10 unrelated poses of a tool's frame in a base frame.
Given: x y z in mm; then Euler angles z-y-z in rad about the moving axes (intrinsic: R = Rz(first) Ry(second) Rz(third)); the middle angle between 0 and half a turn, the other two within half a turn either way.
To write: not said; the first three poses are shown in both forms.
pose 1, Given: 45.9 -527.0 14.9 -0.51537 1.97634 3.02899
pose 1, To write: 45.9 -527.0 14.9 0.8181 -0.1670 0.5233 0.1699
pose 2, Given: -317.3 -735.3 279.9 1.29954 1.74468 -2.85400
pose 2, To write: -317.3 -735.3 279.9 -0.6699 -0.3712 -0.4510 0.4584
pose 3, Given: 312.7 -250.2 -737.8 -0.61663 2.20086 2.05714
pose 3, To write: 312.7 -250.2 -737.8 0.8671 0.2066 0.2989 0.3407
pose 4, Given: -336.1 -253.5 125.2 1.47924 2.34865 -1.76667
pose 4, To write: -336.1 -253.5 125.2 -0.9212 -0.0481 -0.0553 0.3822
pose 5, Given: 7.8 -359.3 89.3 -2.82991 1.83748 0.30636
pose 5, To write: 7.8 -359.3 89.3 0.7948 0.0021 -0.5781 0.1846
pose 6, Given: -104.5 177.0 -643.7 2.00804 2.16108 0.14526
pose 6, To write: -104.5 177.0 -643.7 -0.7079 0.5264 0.4145 0.2233
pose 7, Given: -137.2 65.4 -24.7 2.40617 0.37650 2.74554
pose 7, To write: -137.2 65.4 -24.7 -0.0316 -0.1845 -0.5266 0.8293
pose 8, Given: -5.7 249.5 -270.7 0.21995 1.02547 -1.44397
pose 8, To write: -5.7 249.5 -270.7 -0.3626 0.3304 -0.5006 0.7132
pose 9, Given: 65.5 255.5 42.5 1.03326 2.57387 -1.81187
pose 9, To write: 65.5 255.5 42.5 -0.9495 0.1418 -0.1063 0.2591
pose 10, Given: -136.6 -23.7 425.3 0.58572 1.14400 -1.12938
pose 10, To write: -136.6 -23.7 425.3 -0.4094 0.3542 -0.2258 0.8099
